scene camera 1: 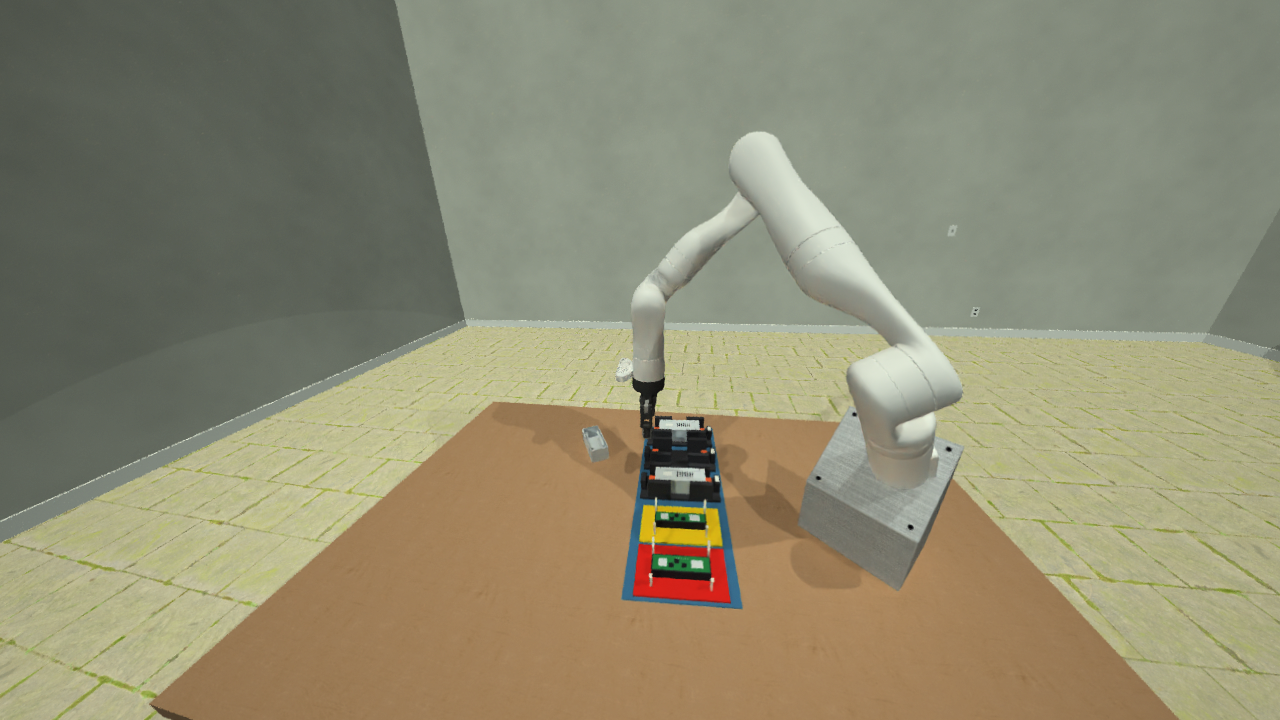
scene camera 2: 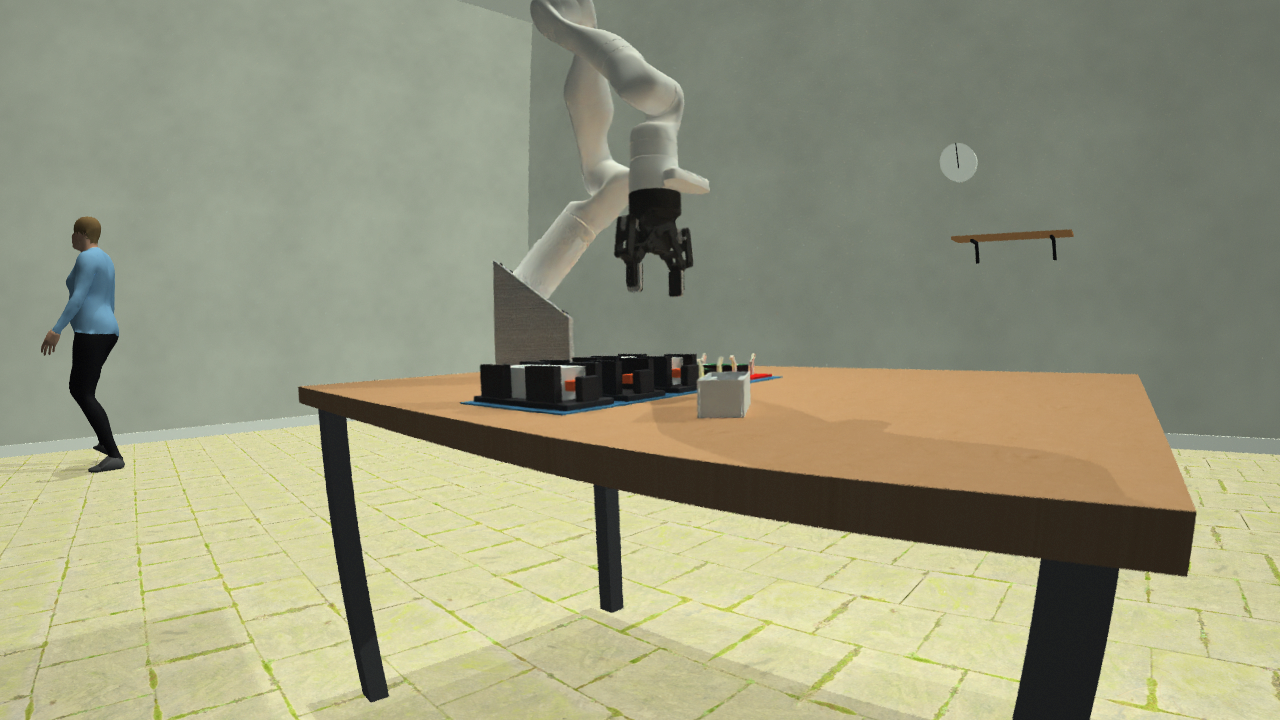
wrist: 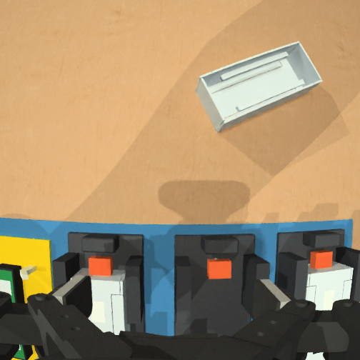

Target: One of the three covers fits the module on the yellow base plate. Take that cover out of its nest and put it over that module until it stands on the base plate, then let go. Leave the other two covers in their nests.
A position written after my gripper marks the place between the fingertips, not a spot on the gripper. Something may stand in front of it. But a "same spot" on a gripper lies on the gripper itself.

Labels:
my gripper: scene camera 1; scene camera 2 656,294; wrist
same spot on my gripper: [scene camera 1: 646,432] = [wrist: 55,290]

